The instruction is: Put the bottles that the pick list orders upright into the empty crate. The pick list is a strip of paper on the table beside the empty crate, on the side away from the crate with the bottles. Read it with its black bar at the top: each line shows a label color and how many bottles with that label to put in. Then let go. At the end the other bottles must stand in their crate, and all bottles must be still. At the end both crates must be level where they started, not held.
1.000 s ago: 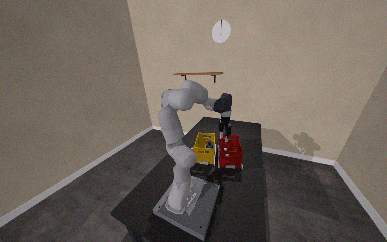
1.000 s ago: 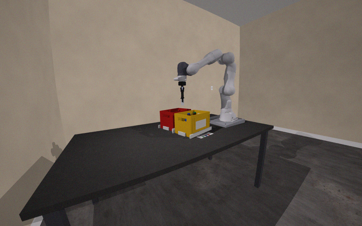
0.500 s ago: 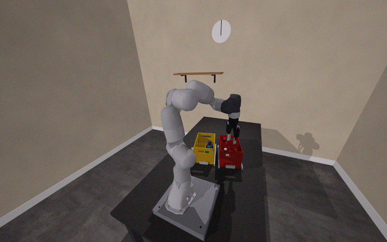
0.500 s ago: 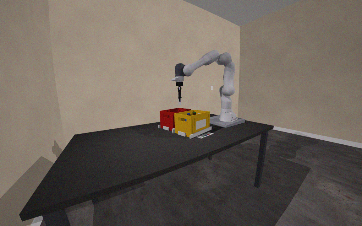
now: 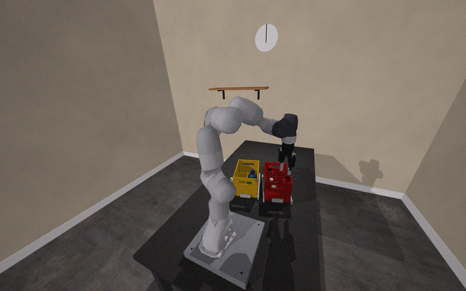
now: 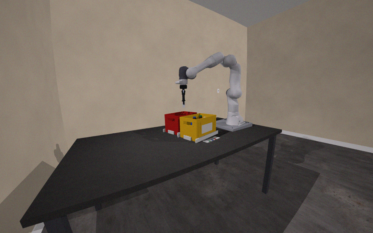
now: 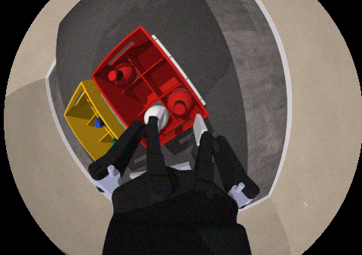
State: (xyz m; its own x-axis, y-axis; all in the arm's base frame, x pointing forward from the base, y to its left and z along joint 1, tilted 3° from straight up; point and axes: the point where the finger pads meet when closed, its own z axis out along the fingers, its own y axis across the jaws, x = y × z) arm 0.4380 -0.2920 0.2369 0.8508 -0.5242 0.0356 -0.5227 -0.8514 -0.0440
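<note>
The white-capped bottle is 170 mm below my hand, 90 mm to the left of it and 20 mm behind it. Round my hand: green-labelled bottle: 230 mm to the left, 170 mm below, 40 mm behind; then red crate: 170 mm below, 70 mm to the left, 70 mm ahead; then blue-labelled bottle: 250 mm to the left, 170 mm below, 40 mm ahead.
</note>
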